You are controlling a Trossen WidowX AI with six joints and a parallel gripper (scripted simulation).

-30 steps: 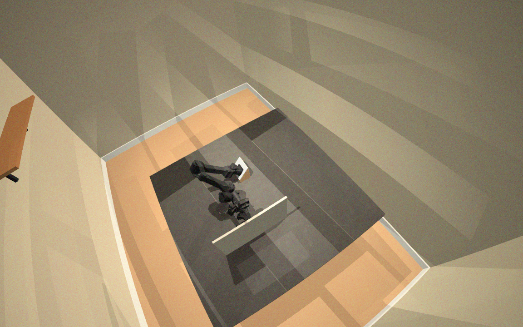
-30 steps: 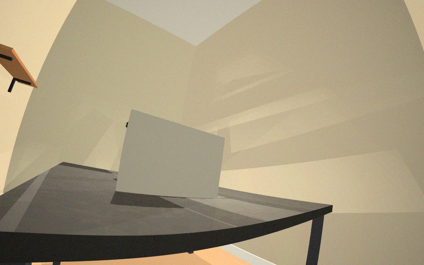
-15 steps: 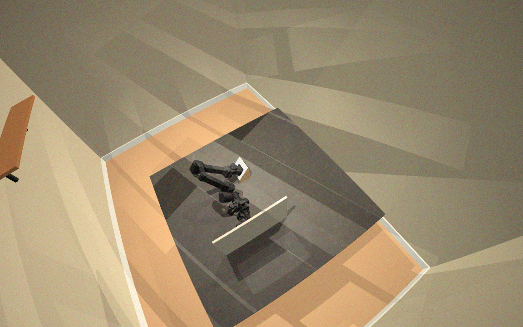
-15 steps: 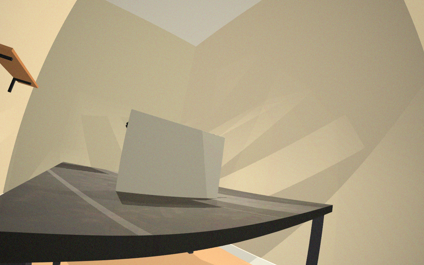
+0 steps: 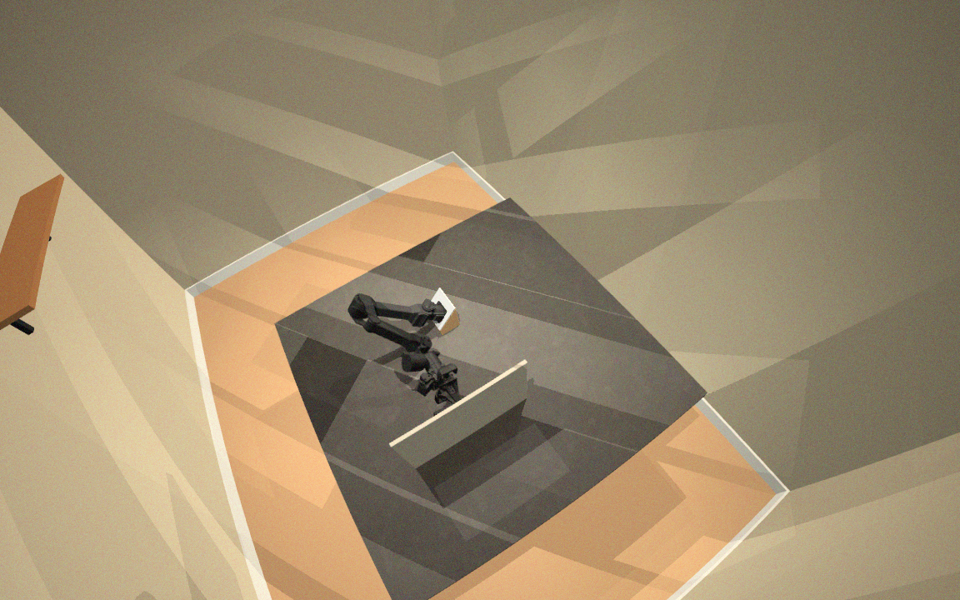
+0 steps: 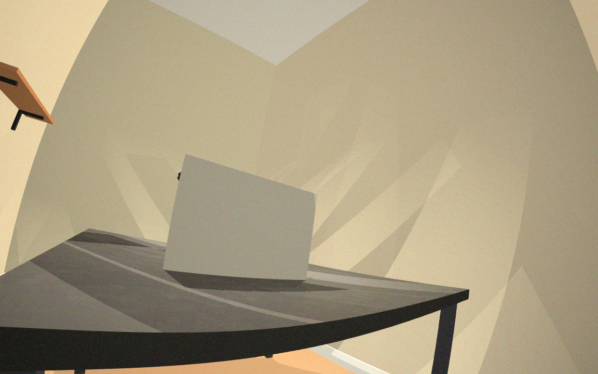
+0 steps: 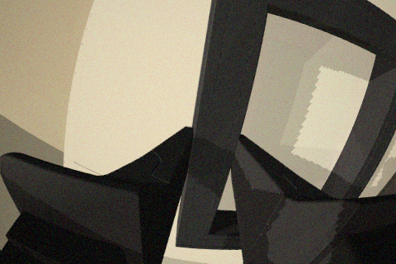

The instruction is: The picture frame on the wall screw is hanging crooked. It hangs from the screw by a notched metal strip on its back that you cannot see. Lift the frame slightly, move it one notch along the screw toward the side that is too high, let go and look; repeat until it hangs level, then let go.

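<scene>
My gripper tip is now 1 cm short of the picture frame, 1 cm to the left of it and 5 cm above it. The rest, counted from my gripper tip: wall panel 2 cm ahead, 6 cm below.
</scene>
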